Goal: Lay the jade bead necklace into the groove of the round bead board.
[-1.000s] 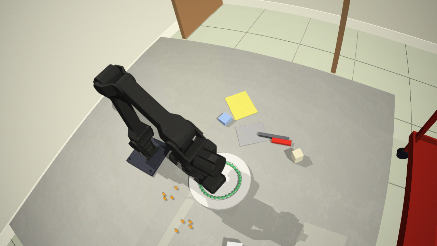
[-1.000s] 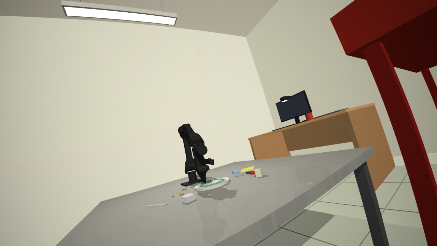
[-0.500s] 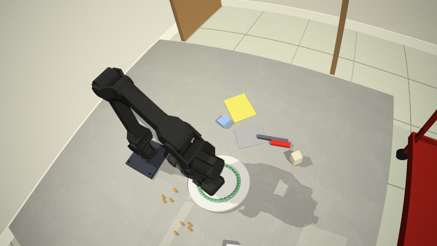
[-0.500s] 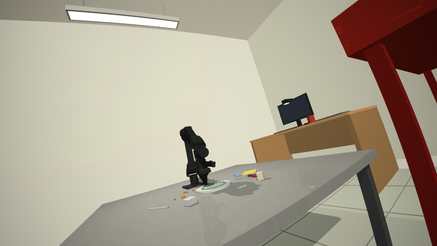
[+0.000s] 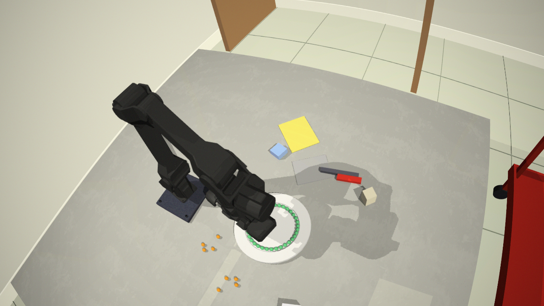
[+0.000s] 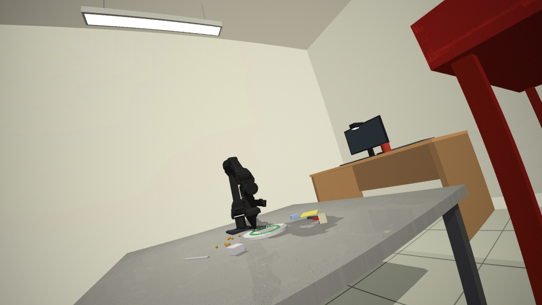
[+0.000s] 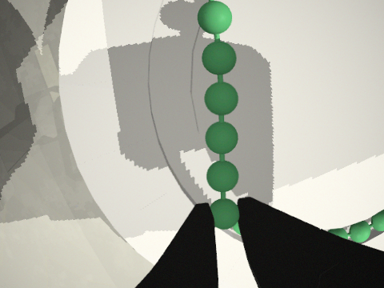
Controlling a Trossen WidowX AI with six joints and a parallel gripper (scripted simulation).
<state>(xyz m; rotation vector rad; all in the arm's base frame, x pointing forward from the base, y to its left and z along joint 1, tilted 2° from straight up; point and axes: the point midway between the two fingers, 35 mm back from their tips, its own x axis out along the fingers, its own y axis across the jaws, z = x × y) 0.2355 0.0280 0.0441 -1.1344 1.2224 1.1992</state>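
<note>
Now: gripper tip 5 cm short of the inner disc, 3 cm to the right of it and 1 cm above it. Also, from my gripper tip: blue cube: 8 cm behind, 24 cm to the left, 1 cm below; then grey sheet: 4 cm ahead, 24 cm to the left, 2 cm below; then bead board: 5 cm ahead, 3 cm to the left, 2 cm below.
</note>
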